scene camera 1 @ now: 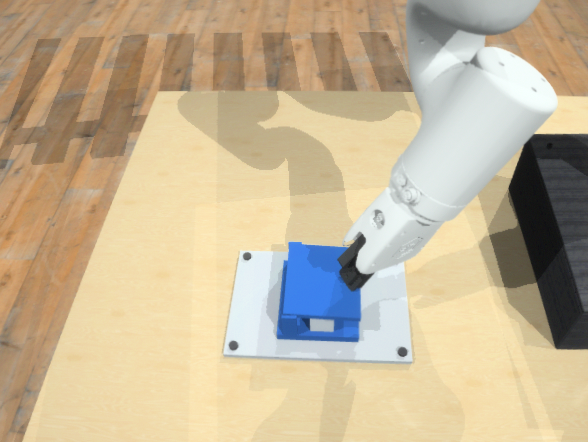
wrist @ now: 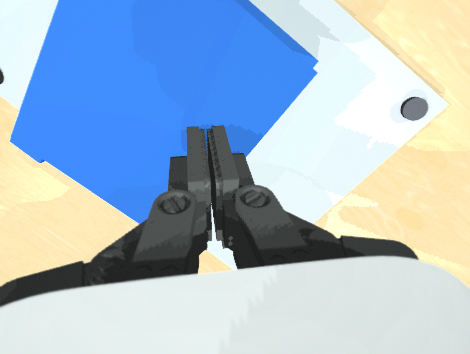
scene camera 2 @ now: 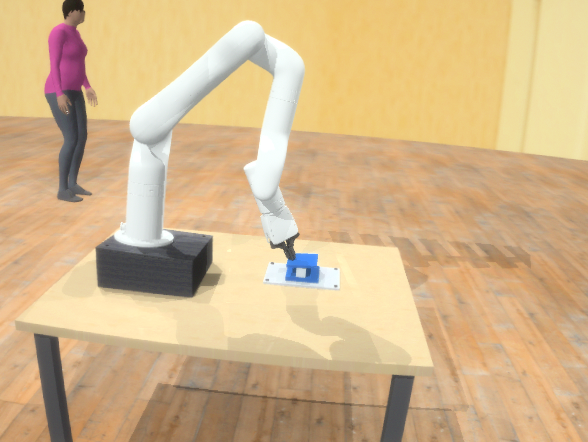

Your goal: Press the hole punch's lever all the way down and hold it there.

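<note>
The hole punch has a flat blue lever [scene camera 1: 317, 285] [scene camera 2: 307, 259] [wrist: 150, 75] on top, over a blue base [scene camera 1: 325, 337] [scene camera 2: 302, 280]. A gap shows between lever and base at the side facing scene camera 1, with a white block [scene camera 1: 321, 325] [scene camera 2: 301, 272] in it. My gripper [scene camera 1: 353, 286] [scene camera 2: 291, 258] [wrist: 206, 155] is shut and empty. Its black fingertips are at the lever's top surface, near the edge on the robot's side. They seem to be at or very near contact; exact contact is hard to tell.
The punch sits on a white plate [scene camera 1: 252, 305] [scene camera 2: 328, 281] [wrist: 305, 165] with dark corner studs, on the wooden table [scene camera 1: 150, 300] [scene camera 2: 240, 310]. The arm's black base box [scene camera 1: 560, 225] [scene camera 2: 145, 270] stands on the table. A person [scene camera 2: 70, 95] stands on the floor behind the table.
</note>
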